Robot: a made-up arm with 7 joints.
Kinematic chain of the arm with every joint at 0, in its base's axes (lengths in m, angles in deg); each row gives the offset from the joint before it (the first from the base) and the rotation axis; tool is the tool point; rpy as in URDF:
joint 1: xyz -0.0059 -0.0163 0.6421 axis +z
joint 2: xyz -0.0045 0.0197 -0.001 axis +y
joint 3: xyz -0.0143 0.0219 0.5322 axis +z
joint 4: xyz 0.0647 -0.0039 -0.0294 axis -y
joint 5: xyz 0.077 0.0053 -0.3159 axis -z
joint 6: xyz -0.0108 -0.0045 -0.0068 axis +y
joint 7: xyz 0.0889 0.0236 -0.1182 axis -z
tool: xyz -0.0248 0.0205 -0.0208 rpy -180 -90 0
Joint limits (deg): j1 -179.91..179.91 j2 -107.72..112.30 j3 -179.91..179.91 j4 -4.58..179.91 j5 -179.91..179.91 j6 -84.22..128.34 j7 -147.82..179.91
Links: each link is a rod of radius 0.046 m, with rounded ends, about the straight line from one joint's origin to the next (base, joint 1, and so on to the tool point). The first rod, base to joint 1, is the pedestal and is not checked.
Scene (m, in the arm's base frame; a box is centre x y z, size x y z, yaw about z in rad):
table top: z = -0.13
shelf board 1: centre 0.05 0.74 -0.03 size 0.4 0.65 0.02 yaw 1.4
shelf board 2: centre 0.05 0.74 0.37 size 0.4 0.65 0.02 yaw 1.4
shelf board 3: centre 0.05 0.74 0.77 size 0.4 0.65 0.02 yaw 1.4
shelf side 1: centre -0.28 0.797 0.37 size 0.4 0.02 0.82 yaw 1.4
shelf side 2: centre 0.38 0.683 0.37 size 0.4 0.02 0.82 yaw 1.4
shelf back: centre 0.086 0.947 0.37 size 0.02 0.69 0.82 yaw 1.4
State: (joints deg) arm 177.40 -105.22 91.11 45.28 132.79 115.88 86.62
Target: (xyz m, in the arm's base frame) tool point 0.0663 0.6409 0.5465
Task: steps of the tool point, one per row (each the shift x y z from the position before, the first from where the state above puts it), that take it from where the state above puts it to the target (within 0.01 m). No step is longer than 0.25 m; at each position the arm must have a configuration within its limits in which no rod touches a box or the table.
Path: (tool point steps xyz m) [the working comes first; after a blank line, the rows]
Joints at the target: 75.38 45.50 4.09 50.28 158.21 89.25 89.19
Straight joint move there: touches shelf board 3.

1: -0.0835 -0.0716 0.1802
2: -0.1510 -0.0176 0.1725
3: -0.1861 0.0612 0.1414
4: -0.1771 0.1441 0.0914
5: -0.1254 0.2077 0.0308
6: -0.0445 0.2326 -0.0305
7: 0.0427 0.2103 -0.0823
8: 0.1127 0.1463 -0.1166
9: 0.1482 0.0574 -0.1290
10: 0.1427 -0.0329 -0.1189
11: 0.0154 0.0927 -0.0062
12: 0.0147 0.0872 0.0001
13: 0.0149 0.0804 0.0062

